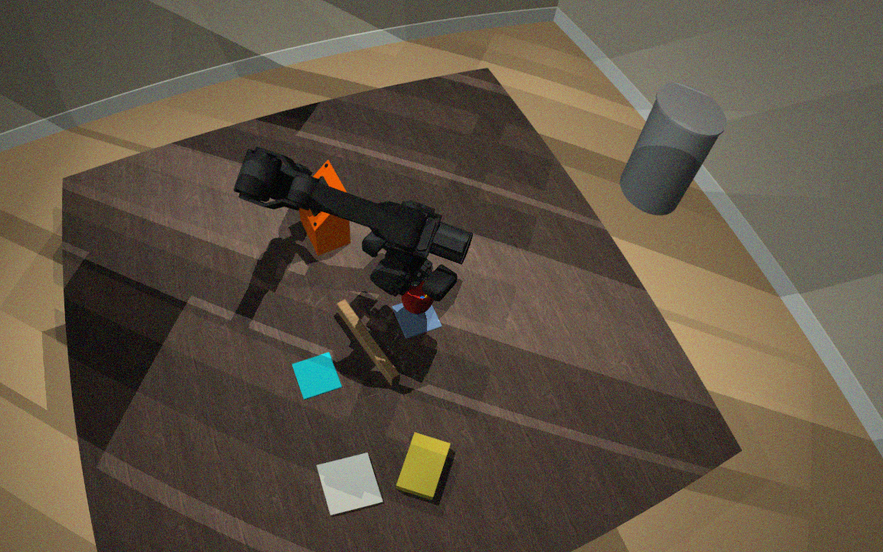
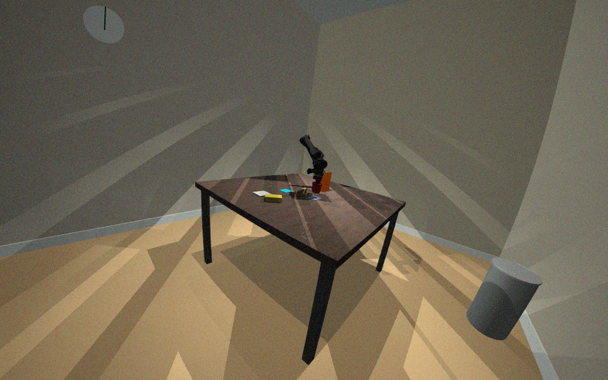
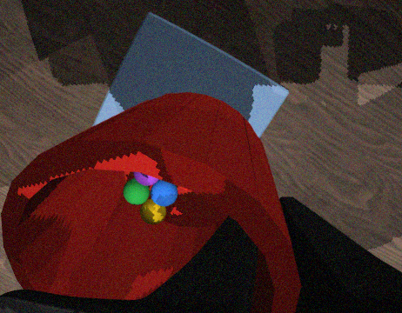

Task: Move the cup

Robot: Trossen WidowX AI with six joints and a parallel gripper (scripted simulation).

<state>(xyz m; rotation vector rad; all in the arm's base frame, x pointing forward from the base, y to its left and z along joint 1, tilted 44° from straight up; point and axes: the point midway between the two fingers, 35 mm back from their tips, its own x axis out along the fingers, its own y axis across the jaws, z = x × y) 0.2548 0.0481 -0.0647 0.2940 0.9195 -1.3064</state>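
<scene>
Right now the teal pad is 230 mm to the right of my gripper tip, 90 mm below it and 60 mm ahead of it. Round my gripper tip: wooden bar (110 mm to the right, 70 mm below, 50 mm ahead); then light blue pad (90 mm below, 40 mm ahead, 10 mm to the left); then cup (30 mm ahead, 10 mm to the left).
</scene>
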